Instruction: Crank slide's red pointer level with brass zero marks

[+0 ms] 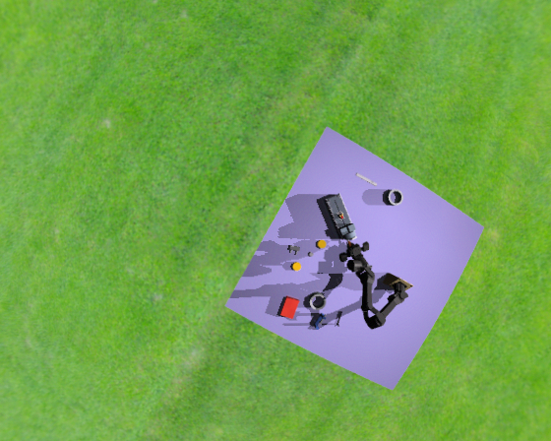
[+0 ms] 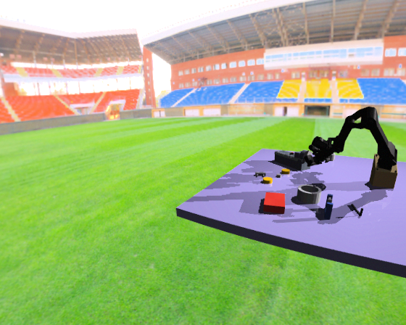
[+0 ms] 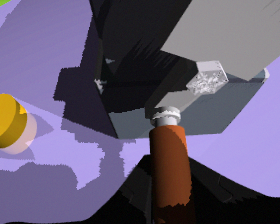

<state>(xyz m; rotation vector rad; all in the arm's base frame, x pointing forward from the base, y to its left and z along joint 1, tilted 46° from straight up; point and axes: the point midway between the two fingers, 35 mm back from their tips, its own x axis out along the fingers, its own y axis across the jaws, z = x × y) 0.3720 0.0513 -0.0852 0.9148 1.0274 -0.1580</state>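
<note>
My gripper tip is 3 cm below the brown crank handle, 2 cm past it and 1 cm to the right of it. Also, from my gripper tip: red pointer (12 cm ahead, 9 cm to the right, 5 cm above); then white bar (39 cm to the right, 11 cm ahead, 4 cm below); then small grey bracket (23 cm ahead, 22 cm to the left, 3 cm below).
</note>
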